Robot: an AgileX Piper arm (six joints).
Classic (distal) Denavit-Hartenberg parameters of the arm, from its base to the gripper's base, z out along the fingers. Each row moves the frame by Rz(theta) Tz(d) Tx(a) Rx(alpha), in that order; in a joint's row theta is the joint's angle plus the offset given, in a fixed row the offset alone. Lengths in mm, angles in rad.
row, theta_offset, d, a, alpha
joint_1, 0, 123, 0, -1.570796
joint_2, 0.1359, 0, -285.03, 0
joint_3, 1.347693, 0, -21.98, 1.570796
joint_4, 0, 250.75, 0, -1.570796
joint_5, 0, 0, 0, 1.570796
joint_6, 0, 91, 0, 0
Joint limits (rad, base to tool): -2.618..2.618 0..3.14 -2.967..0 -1.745..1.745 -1.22..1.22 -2.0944..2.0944
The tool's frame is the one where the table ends.
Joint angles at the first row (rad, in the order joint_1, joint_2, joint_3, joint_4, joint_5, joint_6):
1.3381 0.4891 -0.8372 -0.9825 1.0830 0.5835
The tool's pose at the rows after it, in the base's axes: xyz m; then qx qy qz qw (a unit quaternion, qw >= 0):
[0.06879 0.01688 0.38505 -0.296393 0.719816 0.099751 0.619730]
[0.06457 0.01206 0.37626 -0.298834 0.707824 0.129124 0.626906]
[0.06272 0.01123 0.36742 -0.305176 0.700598 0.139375 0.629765]
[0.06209 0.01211 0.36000 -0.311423 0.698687 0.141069 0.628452]
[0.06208 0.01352 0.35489 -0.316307 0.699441 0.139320 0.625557]
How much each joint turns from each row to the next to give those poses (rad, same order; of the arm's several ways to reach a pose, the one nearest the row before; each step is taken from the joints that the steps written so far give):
0.0000 -0.0802 0.0433 0.0390 -0.0561 0.0153
-0.0001 -0.0560 0.0455 0.0197 -0.0532 0.0066
0.0001 -0.0318 0.0409 0.0054 -0.0327 0.0016
-0.0001 -0.0156 0.0305 0.0032 -0.0157 0.0002
0.0001 -0.0049 0.0193 0.0020 -0.0055 0.0001

